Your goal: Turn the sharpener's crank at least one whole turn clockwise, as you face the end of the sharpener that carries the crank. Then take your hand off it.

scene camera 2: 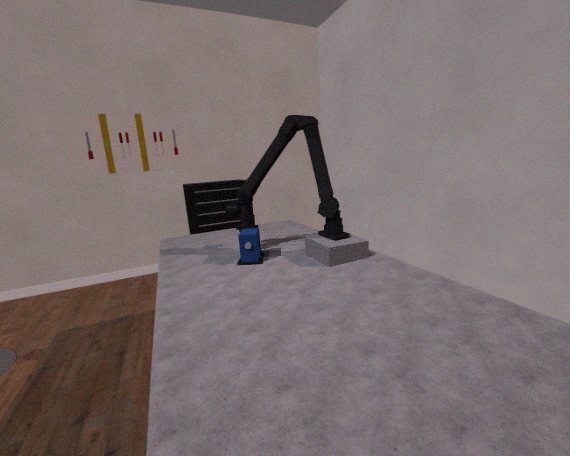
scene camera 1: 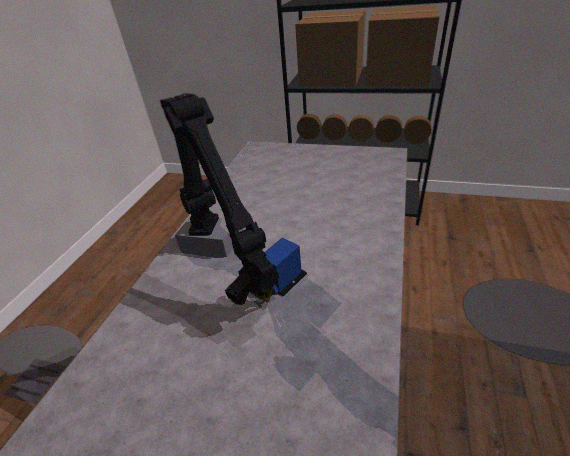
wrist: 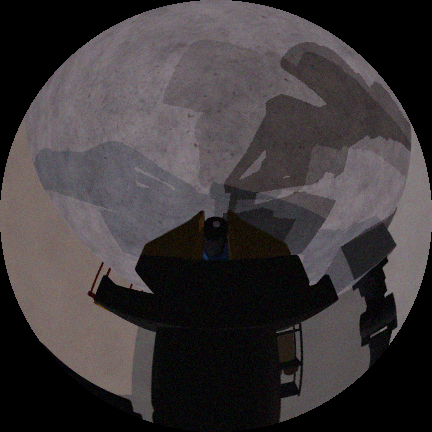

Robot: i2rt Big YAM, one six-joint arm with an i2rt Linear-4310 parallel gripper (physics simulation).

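Where they show: gripper, fingertip midpoint: (scene camera 1: 265, 299) (wrist: 215, 215); arm's base at its link origin: (scene camera 2: 333, 236) (scene camera 1: 204, 225) (wrist: 368, 272).
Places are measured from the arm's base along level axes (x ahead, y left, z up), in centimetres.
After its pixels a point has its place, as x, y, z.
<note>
The blue sharpener (scene camera 1: 287, 265) {34.5, -21.4, 1.1} (scene camera 2: 249, 237) {34.3, -13.5, 3.5} stands upright on its black base on the table. In scene camera 2 a pale round disc shows on its near face, and the crank's end faces away. My gripper (scene camera 1: 267, 299) {28.0, -30.1, -5.5} (wrist: 215, 215) {28.0, -30.1, -5.5} is at the crank end, low beside the sharpener. In the wrist view its two brownish fingers are shut on the crank's black round knob (wrist: 215, 228) {28.0, -30.0, -4.0}, with a sliver of the blue body below it. The crank's arm is hidden by the gripper, so its angle cannot be told. In scene camera 2 the fingertips are hidden behind the sharpener.
The arm's grey base block (scene camera 1: 202, 245) {0.6, -7.2, -3.6} (scene camera 2: 345, 248) {4.8, 12.1, -1.9} (wrist: 369, 251) {1.9, -7.4, -3.4} stands on the table to one side of the sharpener. Behind the table's far end in scene camera 1 is a black shelf rack (scene camera 1: 365, 91) with boxes. Tools hang on the wall in scene camera 2.
</note>
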